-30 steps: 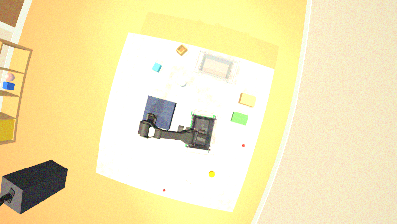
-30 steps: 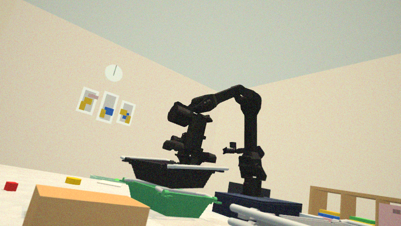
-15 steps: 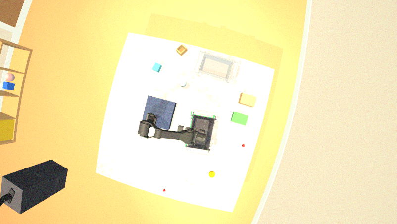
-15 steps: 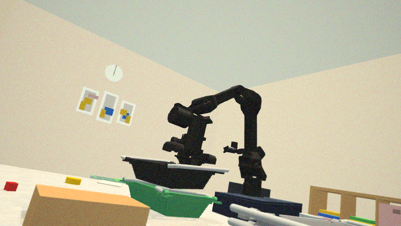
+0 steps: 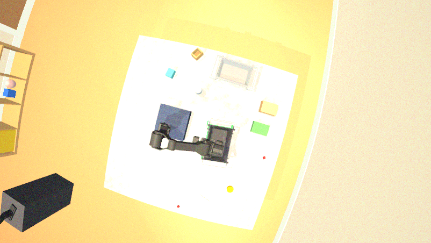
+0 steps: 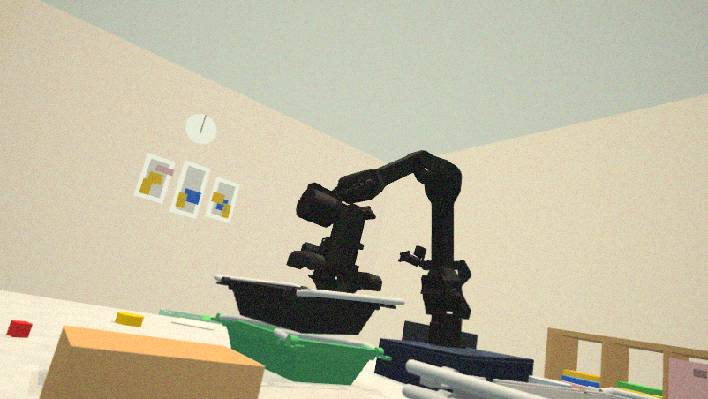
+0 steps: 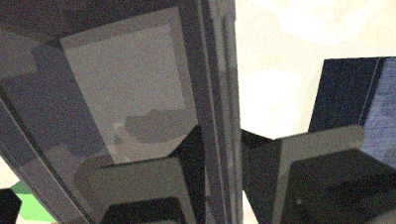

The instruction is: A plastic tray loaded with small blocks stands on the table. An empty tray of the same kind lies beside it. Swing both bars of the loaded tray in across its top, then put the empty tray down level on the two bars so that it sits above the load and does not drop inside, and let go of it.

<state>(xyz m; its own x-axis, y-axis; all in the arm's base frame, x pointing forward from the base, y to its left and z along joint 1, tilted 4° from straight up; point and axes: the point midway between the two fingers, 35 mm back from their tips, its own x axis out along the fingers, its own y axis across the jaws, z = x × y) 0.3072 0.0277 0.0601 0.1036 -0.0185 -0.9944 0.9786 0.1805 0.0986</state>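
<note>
Right now my gripper tip is 6 cm short of the black tray, 1 cm to the right of it and 3 cm below it. Also, from my gripper tip: green block (31 cm ahead, 21 cm to the left, 7 cm below); red bit (43 cm ahead, 2 cm to the left, 8 cm below); yellow disc (28 cm ahead, 30 cm to the right, 8 cm below).
</note>
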